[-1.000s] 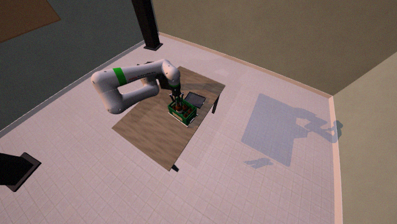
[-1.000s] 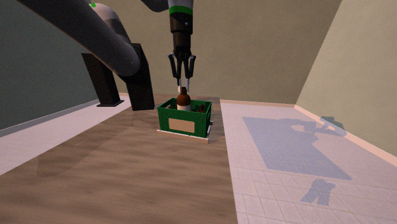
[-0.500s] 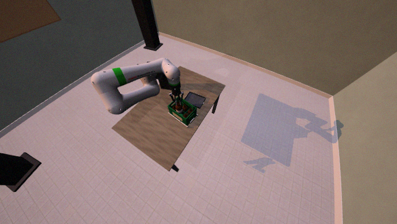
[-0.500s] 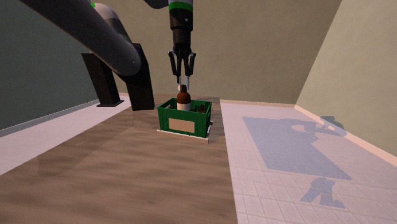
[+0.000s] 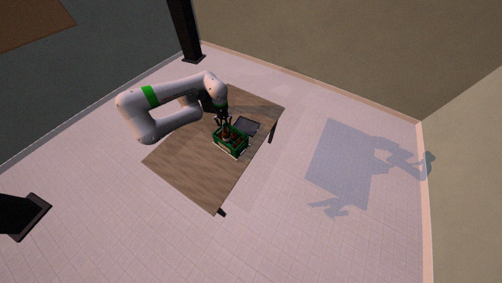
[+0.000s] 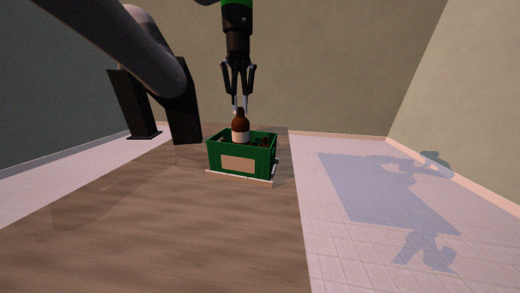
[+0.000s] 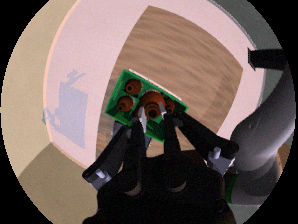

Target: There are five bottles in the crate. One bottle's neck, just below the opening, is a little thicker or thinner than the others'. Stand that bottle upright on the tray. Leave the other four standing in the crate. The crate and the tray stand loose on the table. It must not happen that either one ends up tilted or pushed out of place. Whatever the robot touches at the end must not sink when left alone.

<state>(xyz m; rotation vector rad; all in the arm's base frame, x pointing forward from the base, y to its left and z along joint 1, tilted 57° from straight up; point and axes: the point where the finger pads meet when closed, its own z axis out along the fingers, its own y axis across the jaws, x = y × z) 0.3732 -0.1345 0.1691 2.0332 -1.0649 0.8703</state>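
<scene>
My gripper is now 9 cm above the brown bottle. Round my hand: dark tray 31 cm to the left, 31 cm below, 6 cm ahead; then green crate 24 cm below, 4 cm to the left, 1 cm ahead.
</scene>
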